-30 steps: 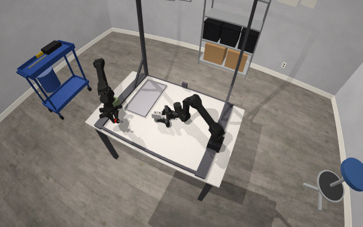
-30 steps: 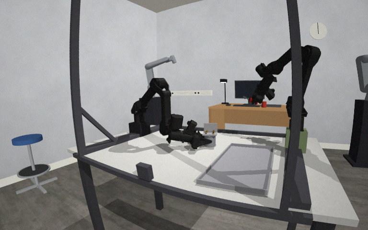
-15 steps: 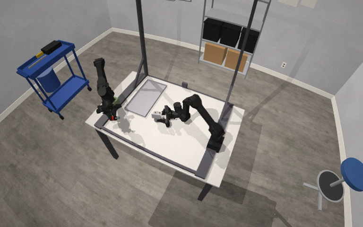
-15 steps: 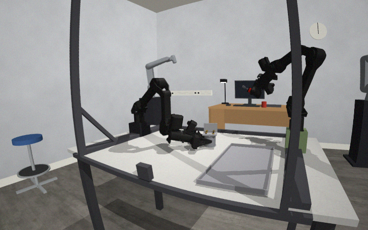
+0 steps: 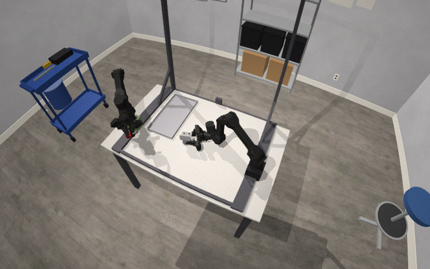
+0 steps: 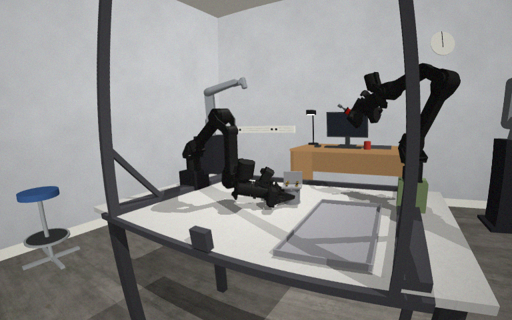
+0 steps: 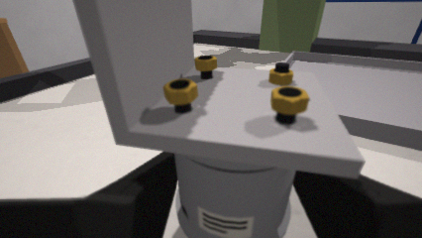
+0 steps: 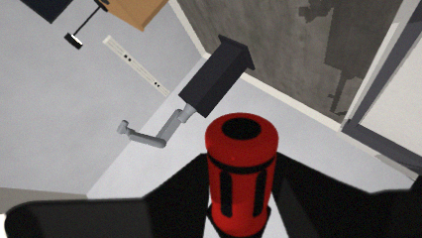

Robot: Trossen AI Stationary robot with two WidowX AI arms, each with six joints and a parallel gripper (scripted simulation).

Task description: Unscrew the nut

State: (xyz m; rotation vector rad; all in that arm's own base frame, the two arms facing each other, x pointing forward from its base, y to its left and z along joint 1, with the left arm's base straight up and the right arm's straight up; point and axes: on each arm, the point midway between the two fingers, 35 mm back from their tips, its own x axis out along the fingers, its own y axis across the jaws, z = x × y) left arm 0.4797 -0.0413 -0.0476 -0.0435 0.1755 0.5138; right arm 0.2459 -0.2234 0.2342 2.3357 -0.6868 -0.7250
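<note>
Now: the l-shaped bracket 28 cm behind my right hand, 26 cm below it and 19 cm to the left of it. From my right hand the other things lie so: grey joint module 30 cm below, 28 cm behind, 19 cm to the left; then dark table-edge rail 32 cm below, 22 cm to the left, 1 cm ahead; then red-handled nut driver 3 cm to the left, 1 cm ahead.
Now: left hand 10 mm short of the grey joint module and 30 mm to the left of it. Round my left hand: l-shaped bracket (10 mm ahead, 30 mm to the right, 40 mm above); dark table-edge rail (300 mm ahead, 20 mm below); shallow grey tray (170 mm behind, 240 mm to the right, 30 mm below).
</note>
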